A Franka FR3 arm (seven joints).
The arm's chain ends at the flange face. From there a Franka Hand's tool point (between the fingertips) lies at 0.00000 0.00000 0.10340 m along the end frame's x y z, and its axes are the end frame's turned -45 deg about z.
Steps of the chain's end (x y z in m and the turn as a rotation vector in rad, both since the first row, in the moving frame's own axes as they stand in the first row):
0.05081 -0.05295 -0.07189 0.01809 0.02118 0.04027
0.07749 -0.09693 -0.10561 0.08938 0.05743 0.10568
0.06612 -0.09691 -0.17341 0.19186 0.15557 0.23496
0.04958 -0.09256 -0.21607 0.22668 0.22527 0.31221
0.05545 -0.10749 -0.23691 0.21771 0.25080 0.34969
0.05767 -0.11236 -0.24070 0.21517 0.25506 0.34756
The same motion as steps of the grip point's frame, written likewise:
0.07623 -0.00123 -0.07193 -0.00218 0.02777 0.04027
0.13415 -0.01551 -0.10619 0.02259 0.10381 0.10568
0.14050 -0.02142 -0.17653 0.02566 0.24567 0.23496
0.13248 -0.02542 -0.22126 0.00100 0.31958 0.31221
0.14774 -0.02860 -0.24250 -0.02340 0.33129 0.34969
0.15280 -0.03001 -0.24635 -0.02821 0.33250 0.34756

